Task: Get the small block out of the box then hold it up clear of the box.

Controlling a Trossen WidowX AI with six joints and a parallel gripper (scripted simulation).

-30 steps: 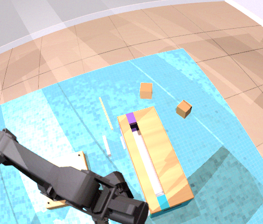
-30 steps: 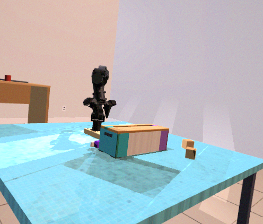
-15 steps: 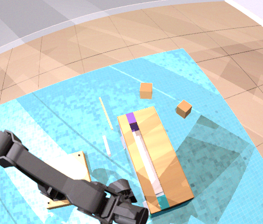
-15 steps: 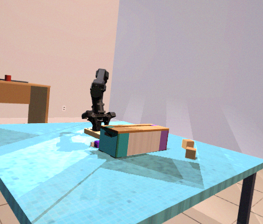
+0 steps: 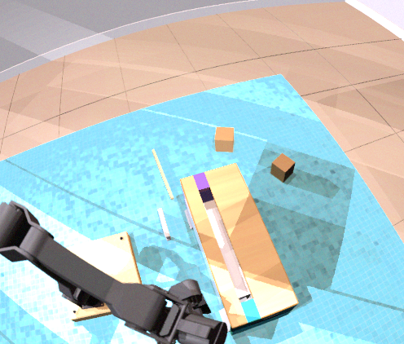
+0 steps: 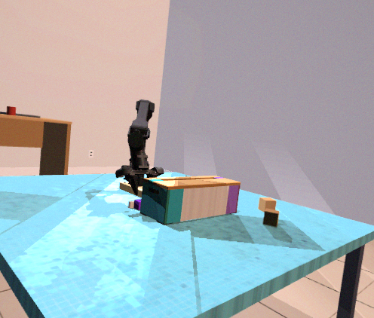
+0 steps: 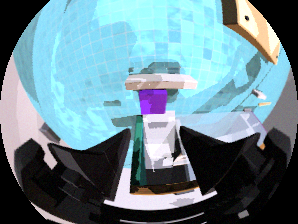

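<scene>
Right now my gripper tip is 4 cm above the purple block and 2 cm past it. The rest, counted from my gripper tip: thin stick 48 cm to the left, 6 cm below, 3 cm behind; box 16 cm to the left, 6 cm ahead.
</scene>
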